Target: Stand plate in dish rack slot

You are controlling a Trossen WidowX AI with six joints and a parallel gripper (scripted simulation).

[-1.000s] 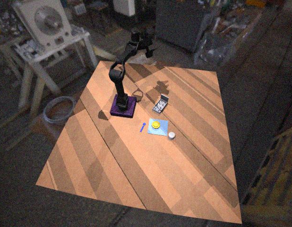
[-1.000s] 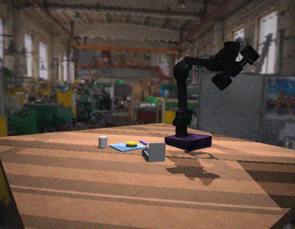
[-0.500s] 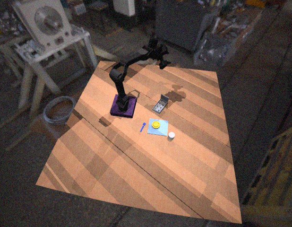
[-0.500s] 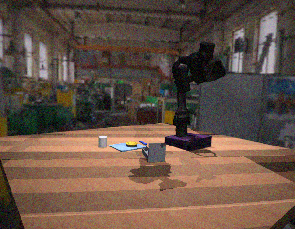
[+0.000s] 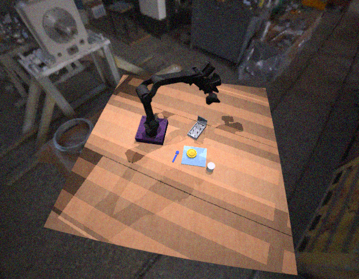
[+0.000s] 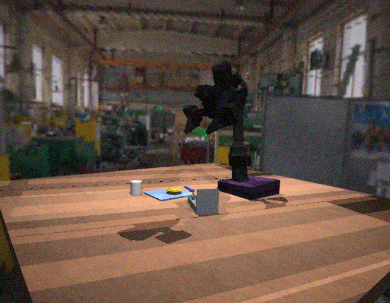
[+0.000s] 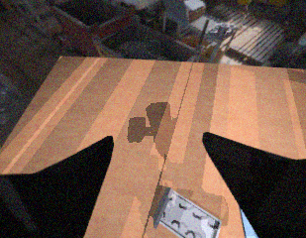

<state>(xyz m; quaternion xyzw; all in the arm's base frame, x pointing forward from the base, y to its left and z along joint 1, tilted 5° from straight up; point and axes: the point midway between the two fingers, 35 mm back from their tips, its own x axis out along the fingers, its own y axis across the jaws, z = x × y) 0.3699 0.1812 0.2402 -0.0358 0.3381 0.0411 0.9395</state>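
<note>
Now: gripper tip 130 mm past the yellow plate, 270 mm to the left of it and 240 mm above it. Also, from my gripper tip: light blue mat 110 mm behind, 280 mm to the right, 260 mm below; grey dish rack 110 mm behind, 80 mm to the right, 230 mm below; white cup 10 mm behind, 350 mm to the right, 230 mm below.
</note>
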